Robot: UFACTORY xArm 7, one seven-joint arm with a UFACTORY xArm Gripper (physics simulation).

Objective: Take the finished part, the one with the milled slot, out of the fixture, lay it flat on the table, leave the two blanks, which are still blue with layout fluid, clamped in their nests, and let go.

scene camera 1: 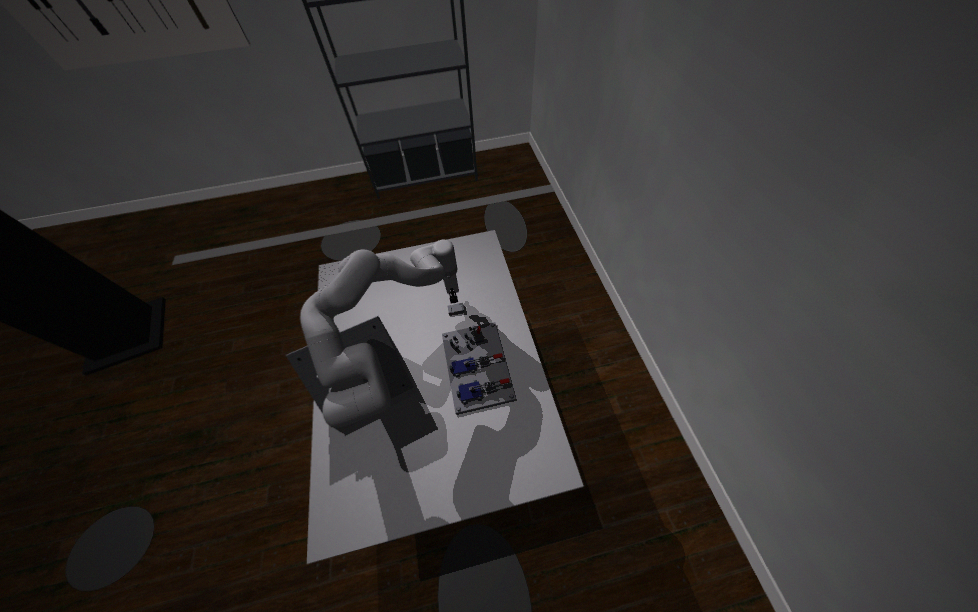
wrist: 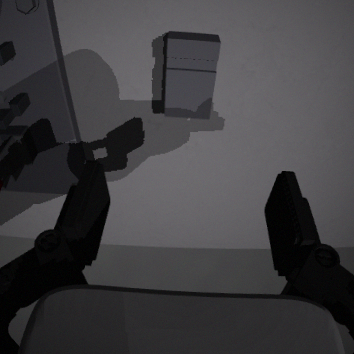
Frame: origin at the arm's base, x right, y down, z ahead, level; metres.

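Seen in the pictures: gripper, between the fingertips: [scene camera 1: 452, 293] [wrist: 188, 184].
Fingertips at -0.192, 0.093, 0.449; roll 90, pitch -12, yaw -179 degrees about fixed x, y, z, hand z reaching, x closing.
Offsets run from my fingertips to a thing's middle, as dx, dy, dz. "spot": to the spot under its first point. Level surfaces: height alone.
The finished part @(-0.002, +0.125, +0.001) [scene camera 1: 456, 308] [wrist: 191, 87], a grey block with a narrow slot line across its top, lies flat on the table @(dy +0.135) [scene camera 1: 346, 519], beyond the end of the fixture plate @(+0.286, +0.127, -0.023) [scene camera 1: 486, 405] [wrist: 35, 65] and apart from it. My gripper [scene camera 1: 452, 296] [wrist: 188, 184] is open, with its fingers wide apart and nothing between them. It is above the table near the part and clear of it; in the wrist view the part shows ahead of the fingertips. Two blue blanks @(+0.275, +0.109, -0.075) [scene camera 1: 463, 365] @(+0.383, +0.106, -0.093) [scene camera 1: 470, 391] sit in their nests on the fixture. The third nest @(spot: +0.163, +0.120, -0.040) [scene camera 1: 461, 341] holds no part.
Toggle clamps with red handles @(spot: +0.310, +0.085, +0.059) [scene camera 1: 497, 357] @(spot: +0.414, +0.079, +0.039) [scene camera 1: 504, 381] stand beside the blue blanks. A third clamp @(spot: +0.186, +0.077, +0.031) [scene camera 1: 478, 334] stands upright by the empty nest, close to my gripper's side of the fixture. The dark arm mounting plate [scene camera 1: 403, 375] is left of the fixture.
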